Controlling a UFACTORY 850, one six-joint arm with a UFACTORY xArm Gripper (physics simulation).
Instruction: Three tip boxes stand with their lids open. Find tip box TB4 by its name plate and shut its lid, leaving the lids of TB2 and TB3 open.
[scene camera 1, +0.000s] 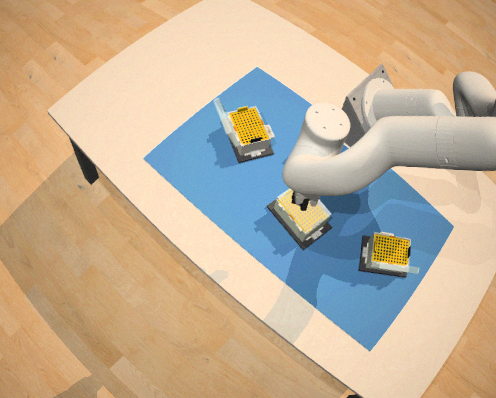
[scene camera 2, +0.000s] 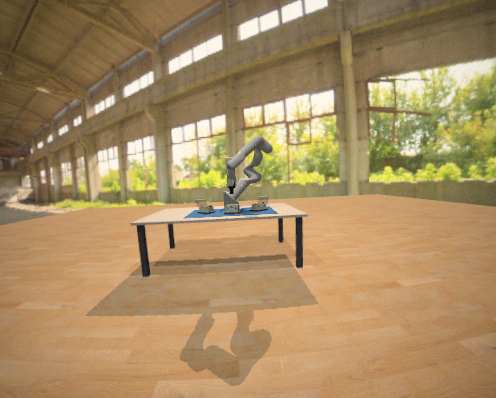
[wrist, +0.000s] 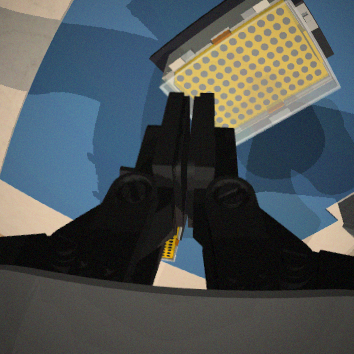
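Observation:
The middle tip box has its clear lid down over pale yellow tips. The left tip box stands with its clear lid upright. The right tip box also has its lid raised; a bit of this box shows low in the wrist view. No name plate is readable. My gripper is shut and empty, above the middle box with a gap; in the wrist view its fingertips overlap that box's corner.
The boxes stand on a blue mat on a pale table. The arm's base plate is at the rear edge beyond the mat. The arm reaches over the mat between the left and right boxes and casts shadows around the middle one.

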